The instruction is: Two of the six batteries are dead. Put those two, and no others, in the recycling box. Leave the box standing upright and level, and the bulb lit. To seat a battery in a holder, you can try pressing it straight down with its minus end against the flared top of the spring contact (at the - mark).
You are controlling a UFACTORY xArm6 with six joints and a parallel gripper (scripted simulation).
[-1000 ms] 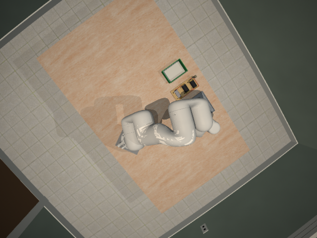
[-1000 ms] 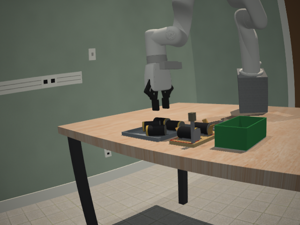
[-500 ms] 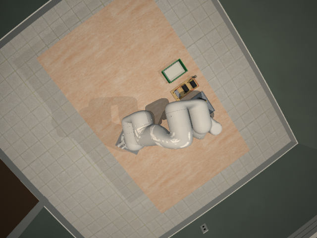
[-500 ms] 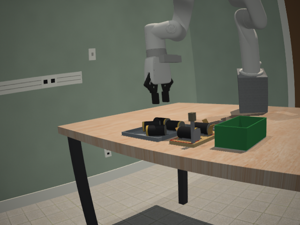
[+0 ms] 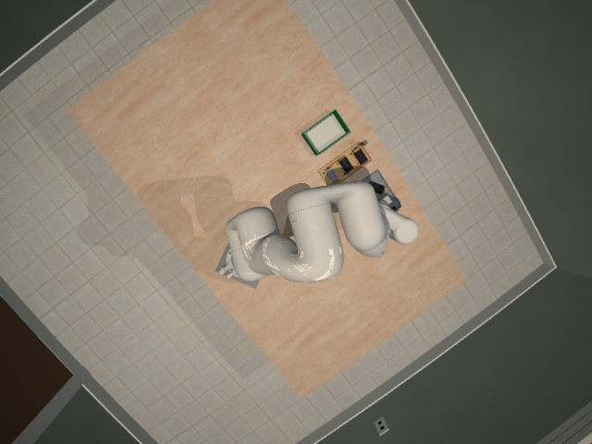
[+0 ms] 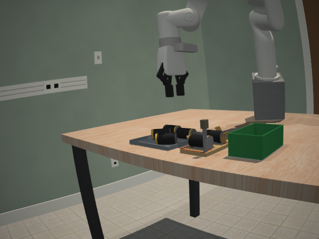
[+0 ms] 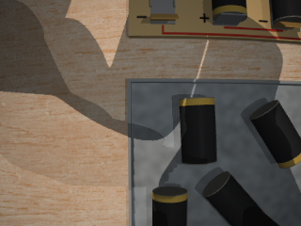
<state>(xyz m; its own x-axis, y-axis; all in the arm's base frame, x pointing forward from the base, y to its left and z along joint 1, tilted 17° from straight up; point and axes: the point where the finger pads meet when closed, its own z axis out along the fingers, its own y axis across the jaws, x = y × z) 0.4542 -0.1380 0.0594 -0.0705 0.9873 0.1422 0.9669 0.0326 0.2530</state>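
My hand is 150 mm above the grey tray, 50 mm short of it and 20 mm to the right of it. The rest, counted from my hand: green recycling box 340 mm to the left, 140 mm below, 30 mm ahead.
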